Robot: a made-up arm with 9 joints. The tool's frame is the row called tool.
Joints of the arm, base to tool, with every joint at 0 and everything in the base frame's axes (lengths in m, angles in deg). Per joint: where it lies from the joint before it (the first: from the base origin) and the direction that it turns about. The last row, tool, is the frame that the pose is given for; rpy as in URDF.
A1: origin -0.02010 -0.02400 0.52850 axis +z
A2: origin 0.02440 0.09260 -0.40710 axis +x
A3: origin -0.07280 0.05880 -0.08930 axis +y
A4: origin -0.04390 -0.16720 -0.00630 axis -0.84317 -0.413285 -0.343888
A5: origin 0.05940 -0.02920 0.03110 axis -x
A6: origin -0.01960 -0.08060 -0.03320 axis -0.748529 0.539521 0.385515
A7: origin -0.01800 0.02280 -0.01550 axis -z
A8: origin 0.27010 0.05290 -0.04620 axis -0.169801 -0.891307 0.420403
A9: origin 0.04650 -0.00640 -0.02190 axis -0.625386 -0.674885 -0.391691
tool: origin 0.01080 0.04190 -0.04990 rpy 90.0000 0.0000 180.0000
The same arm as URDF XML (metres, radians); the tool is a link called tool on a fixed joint. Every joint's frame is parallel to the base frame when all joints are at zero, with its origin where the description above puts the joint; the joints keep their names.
<robot name="arm">
<joint name="tool_joint" type="fixed"><parent link="link9"/><child link="tool"/><origin xyz="0.0108 0.0419 -0.0499" rpy="1.5708 0 3.1416"/></joint>
<joint name="A9" type="continuous"><parent link="link8"/><child link="link9"/><origin xyz="0.0465 -0.0064 -0.0219" rpy="0 0 0"/><axis xyz="-0.625386 -0.674885 -0.391691"/></joint>
<joint name="A8" type="continuous"><parent link="link7"/><child link="link8"/><origin xyz="0.2701 0.0529 -0.0462" rpy="0 0 0"/><axis xyz="-0.169801 -0.891307 0.420403"/></joint>
<joint name="A7" type="continuous"><parent link="link6"/><child link="link7"/><origin xyz="-0.018 0.0228 -0.0155" rpy="0 0 0"/><axis xyz="0 0 -1"/></joint>
<joint name="A6" type="continuous"><parent link="link5"/><child link="link6"/><origin xyz="-0.0196 -0.0806 -0.0332" rpy="0 0 0"/><axis xyz="-0.748529 0.539521 0.385515"/></joint>
<joint name="A5" type="continuous"><parent link="link4"/><child link="link5"/><origin xyz="0.0594 -0.0292 0.0311" rpy="0 0 0"/><axis xyz="-1 0 0"/></joint>
<joint name="A4" type="continuous"><parent link="link3"/><child link="link4"/><origin xyz="-0.0439 -0.1672 -0.0063" rpy="0 0 0"/><axis xyz="-0.84317 -0.413285 -0.343888"/></joint>
<joint name="A3" type="continuous"><parent link="link2"/><child link="link3"/><origin xyz="-0.0728 0.0588 -0.0893" rpy="0 0 0"/><axis xyz="0 1 0"/></joint>
<joint name="A2" type="continuous"><parent link="link1"/><child link="link2"/><origin xyz="0.0244 0.0926 -0.4071" rpy="0 0 0"/><axis xyz="1 0 0"/></joint>
<joint name="A1" type="continuous"><parent link="base"/><child link="link1"/><origin xyz="-0.0201 -0.024 0.5285" rpy="0 0 0"/><axis xyz="0 0 1"/></joint>
<link name="base"/>
<link name="link1"/>
<link name="link2"/>
<link name="link3"/>
<link name="link4"/>
<link name="link5"/>
<link name="link6"/>
<link name="link7"/>
<link name="link8"/>
<link name="link9"/>
<link name="tool"/>
</robot>

